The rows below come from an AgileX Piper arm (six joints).
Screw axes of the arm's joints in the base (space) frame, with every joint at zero. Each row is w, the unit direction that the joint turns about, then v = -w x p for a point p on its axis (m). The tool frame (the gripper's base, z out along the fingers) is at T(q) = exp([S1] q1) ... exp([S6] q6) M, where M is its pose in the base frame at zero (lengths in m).
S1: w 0 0 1 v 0 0 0
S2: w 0 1 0 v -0.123 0 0
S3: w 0 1 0 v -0.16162 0 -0.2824
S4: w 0.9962 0 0.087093 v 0 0.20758 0
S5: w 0 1 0 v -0.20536 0 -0.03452
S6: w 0.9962 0 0.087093 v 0 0.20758 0
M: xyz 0.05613 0 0.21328 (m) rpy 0 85 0 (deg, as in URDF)
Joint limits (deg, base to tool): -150..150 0..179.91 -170..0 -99.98..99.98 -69.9..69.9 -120..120
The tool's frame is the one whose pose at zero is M.
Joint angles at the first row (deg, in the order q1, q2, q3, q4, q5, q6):
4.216, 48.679, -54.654, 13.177, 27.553, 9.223
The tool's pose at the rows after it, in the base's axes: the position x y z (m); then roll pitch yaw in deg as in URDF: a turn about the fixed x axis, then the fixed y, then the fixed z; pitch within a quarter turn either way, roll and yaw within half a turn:
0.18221, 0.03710, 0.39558, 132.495, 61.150, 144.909
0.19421, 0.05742, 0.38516, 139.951, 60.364, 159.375
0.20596, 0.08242, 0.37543, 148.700, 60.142, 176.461
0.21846, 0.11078, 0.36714, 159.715, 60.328, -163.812
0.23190, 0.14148, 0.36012, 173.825, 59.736, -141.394
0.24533, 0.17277, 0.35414, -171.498, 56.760, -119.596
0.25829, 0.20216, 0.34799, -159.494, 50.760, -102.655
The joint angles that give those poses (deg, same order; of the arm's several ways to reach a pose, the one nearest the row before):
7.523, 51.685, -54.703, 17.405, 28.351, 3.848
11.575, 55.355, -55.029, 22.834, 29.304, -4.594
16.185, 59.766, -56.080, 28.218, 30.356, -14.882
20.972, 65.030, -58.233, 32.374, 31.217, -26.004
25.679, 71.016, -61.719, 34.089, 31.991, -36.638
30.118, 77.270, -66.468, 32.204, 32.900, -44.658
34.231, 83.352, -71.965, 25.499, 33.889, -48.047

